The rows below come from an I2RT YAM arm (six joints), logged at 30 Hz.
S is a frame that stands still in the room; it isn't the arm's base.
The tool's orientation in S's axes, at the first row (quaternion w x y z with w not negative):
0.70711, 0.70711, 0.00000, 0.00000
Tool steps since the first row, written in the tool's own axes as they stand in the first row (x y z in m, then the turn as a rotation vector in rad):
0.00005, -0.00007, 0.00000, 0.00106, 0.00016, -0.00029
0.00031, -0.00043, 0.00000, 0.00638, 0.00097, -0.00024
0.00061, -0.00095, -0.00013, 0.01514, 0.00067, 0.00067
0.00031, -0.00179, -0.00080, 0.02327, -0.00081, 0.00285
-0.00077, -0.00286, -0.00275, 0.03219, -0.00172, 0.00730
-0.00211, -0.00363, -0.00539, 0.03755, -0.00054, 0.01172
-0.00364, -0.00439, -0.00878, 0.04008, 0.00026, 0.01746
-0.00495, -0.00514, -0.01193, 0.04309, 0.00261, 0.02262
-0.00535, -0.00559, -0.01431, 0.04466, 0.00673, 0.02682
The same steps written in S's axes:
0.00005, 0.00000, -0.00007, 0.00106, 0.00029, 0.00016
0.00031, 0.00000, -0.00043, 0.00638, 0.00024, 0.00097
0.00061, 0.00013, -0.00095, 0.01514, -0.00067, 0.00067
0.00031, 0.00080, -0.00179, 0.02327, -0.00285, -0.00081
-0.00077, 0.00275, -0.00286, 0.03219, -0.00730, -0.00172
-0.00211, 0.00539, -0.00363, 0.03755, -0.01172, -0.00054
-0.00364, 0.00878, -0.00439, 0.04008, -0.01746, 0.00026
-0.00495, 0.01193, -0.00514, 0.04309, -0.02262, 0.00261
-0.00535, 0.01431, -0.00559, 0.04466, -0.02682, 0.00673

